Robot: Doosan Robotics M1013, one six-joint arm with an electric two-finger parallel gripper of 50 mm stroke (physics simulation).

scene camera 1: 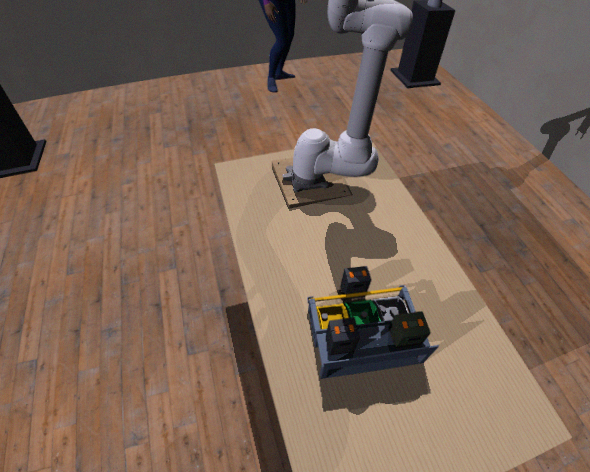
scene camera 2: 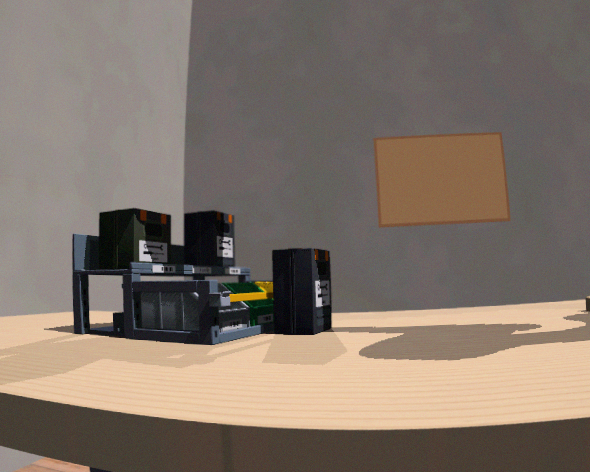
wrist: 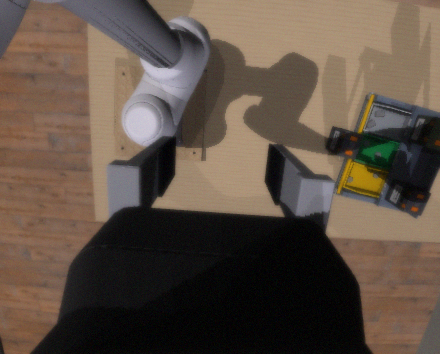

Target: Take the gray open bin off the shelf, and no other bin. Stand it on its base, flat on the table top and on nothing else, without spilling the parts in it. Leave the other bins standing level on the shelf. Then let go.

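Frame: origin at the arm's base, x back, y left, z down, level; centimetres.
Seen in the pictures: gripper, fingertip midpoint: point(wrist: 221, 159); arm's base at its link origin: point(scene camera 1: 306, 177).
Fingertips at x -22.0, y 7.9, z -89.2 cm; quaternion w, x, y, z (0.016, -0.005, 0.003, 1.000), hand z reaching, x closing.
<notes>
Pixels of each thing's top centre, then the offset from my fingertips to it. Level surfaces: height alone.
- gray open bin at its top centre: point(scene camera 2: 184, 283) point(scene camera 1: 394, 312) point(wrist: 394, 123) dy +0.6, dx -61.6, dz +83.3 cm
- yellow bin at its top centre: point(scene camera 1: 335, 321) point(wrist: 372, 182) dy -21.6, dx -58.9, dz +83.3 cm
- yellow bar at its top centre: point(scene camera 2: 275, 291) point(scene camera 1: 357, 294) point(wrist: 355, 146) dy -9.2, dx -50.0, dz +84.9 cm
- table at its surface level: dz +91.4 cm
- dark green case at its top centre: point(scene camera 2: 135, 213) point(scene camera 1: 412, 323) dy -0.6, dx -71.5, dz +71.7 cm
The gray open bin point(scene camera 1: 393, 310) point(scene camera 2: 234, 318) point(wrist: 388, 120) sits in the shelf point(scene camera 1: 377, 363) point(scene camera 2: 129, 310) at one end of the row, with small gray parts inside. The green bin point(scene camera 1: 361, 313) point(wrist: 377, 151) is beside it, and the yellow bin point(scene camera 1: 332, 316) point(wrist: 365, 179) is at the other end. All three stand inside the shelf, behind a yellow bar point(scene camera 1: 385, 291) point(scene camera 2: 250, 297) at its front. My gripper point(wrist: 221, 159) is open and empty, high above the table point(scene camera 1: 300, 260) point(scene camera 2: 300, 400) point(wrist: 275, 25) and away from the bins. It does not show in the scene views.
A black case point(scene camera 1: 356, 283) point(scene camera 2: 294, 292) point(wrist: 341, 141) stands on the table before the green bin. Another black case point(scene camera 1: 342, 338) point(scene camera 2: 209, 240) point(wrist: 410, 200) and a dark green case point(scene camera 1: 411, 330) point(scene camera 2: 127, 240) stand on the shelf's top. My arm's base plate point(scene camera 1: 320, 199) is at the table's far end.
</notes>
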